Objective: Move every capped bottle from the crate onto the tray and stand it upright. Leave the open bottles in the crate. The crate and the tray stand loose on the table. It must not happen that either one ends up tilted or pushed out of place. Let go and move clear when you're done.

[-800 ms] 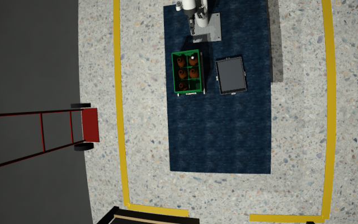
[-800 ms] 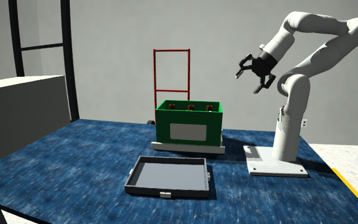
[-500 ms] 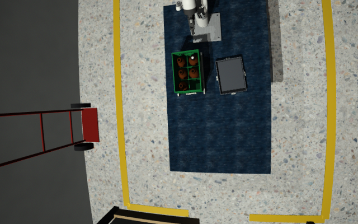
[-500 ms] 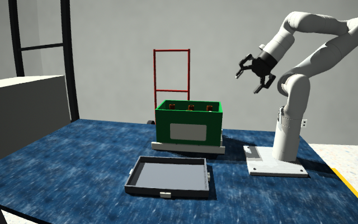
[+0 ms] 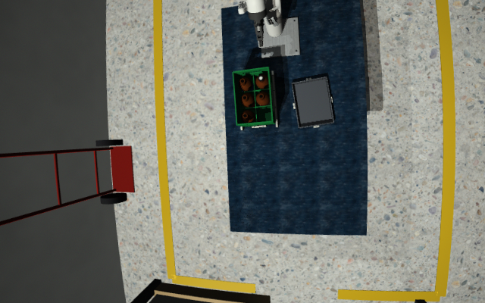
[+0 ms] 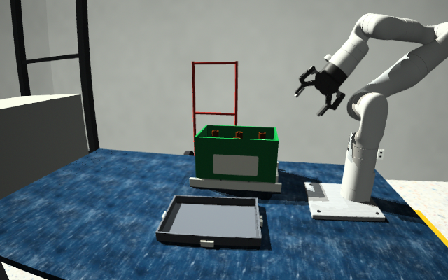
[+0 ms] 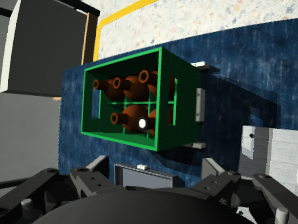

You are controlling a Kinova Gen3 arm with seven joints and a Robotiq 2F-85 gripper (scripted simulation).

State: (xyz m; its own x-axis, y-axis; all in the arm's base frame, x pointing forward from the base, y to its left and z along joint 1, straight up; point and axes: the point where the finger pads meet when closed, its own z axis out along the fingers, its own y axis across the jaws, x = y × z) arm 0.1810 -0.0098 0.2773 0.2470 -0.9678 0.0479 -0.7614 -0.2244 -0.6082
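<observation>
Right now my hand is 230 mm short of the green crate, 20 mm to the left of it and 210 mm above it. The rest, counted from my hand: bottle (140 mm ahead, 200 mm below); then grey tray (200 mm ahead, 280 mm to the left, 280 mm below).
</observation>
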